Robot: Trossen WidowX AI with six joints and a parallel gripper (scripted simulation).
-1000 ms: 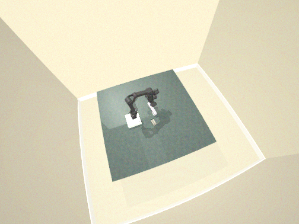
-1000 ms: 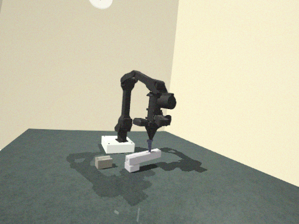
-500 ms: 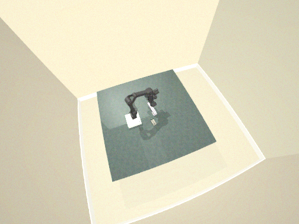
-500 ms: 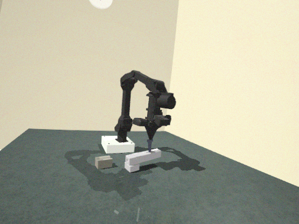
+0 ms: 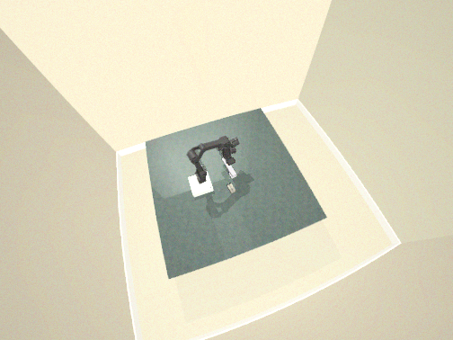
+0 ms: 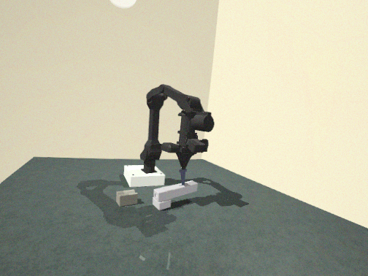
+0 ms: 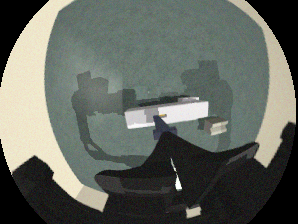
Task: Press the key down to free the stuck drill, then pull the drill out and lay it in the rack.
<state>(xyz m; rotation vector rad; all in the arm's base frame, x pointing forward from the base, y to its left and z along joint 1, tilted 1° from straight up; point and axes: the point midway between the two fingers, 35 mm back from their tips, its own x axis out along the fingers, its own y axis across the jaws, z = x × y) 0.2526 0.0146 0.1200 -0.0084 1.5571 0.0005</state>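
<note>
Right now my gripper tip is 50 mm to the left of the yellow drill and 80 mm above it. From my gripper tip the other things lie so: key: 30 mm below; grey slatted rack: 70 mm behind, 190 mm to the right, 120 mm below; fixture: 30 mm to the right, 90 mm below.
</note>
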